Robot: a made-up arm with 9 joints.
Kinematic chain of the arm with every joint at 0, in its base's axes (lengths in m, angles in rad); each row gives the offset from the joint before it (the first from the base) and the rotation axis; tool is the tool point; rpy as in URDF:
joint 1: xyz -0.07 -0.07 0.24 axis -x
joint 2: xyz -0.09 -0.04 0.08 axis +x
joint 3: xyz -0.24 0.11 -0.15 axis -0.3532 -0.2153 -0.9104
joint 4: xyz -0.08 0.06 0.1 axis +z
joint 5: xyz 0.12 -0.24 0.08 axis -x
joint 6: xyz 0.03 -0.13 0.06 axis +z
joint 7: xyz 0 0.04 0.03 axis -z
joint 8: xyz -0.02 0 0.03 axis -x
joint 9: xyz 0.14 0 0.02 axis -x
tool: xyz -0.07 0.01 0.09 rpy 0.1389 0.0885 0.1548
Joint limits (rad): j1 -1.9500..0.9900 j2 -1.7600..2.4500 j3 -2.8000..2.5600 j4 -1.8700..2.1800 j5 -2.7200..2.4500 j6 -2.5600..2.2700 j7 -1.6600..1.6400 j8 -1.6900..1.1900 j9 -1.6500..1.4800
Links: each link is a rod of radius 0.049 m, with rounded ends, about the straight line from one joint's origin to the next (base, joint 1, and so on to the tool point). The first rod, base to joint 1, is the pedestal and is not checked.
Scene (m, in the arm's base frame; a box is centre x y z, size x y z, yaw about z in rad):
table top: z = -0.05
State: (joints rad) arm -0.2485 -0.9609 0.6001 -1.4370 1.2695 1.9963 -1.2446 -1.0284 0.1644
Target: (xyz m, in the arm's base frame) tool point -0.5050 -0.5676 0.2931
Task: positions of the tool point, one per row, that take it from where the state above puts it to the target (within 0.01 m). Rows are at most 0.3 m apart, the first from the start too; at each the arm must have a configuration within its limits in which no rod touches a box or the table.
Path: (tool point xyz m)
1: -0.5807 0.1267 0.3890
2: -0.6133 0.0133 0.5226
3: -0.6246 -0.1875 0.5762
4: -0.5928 -0.4135 0.4989
5: -0.5050 -0.5676 0.2931

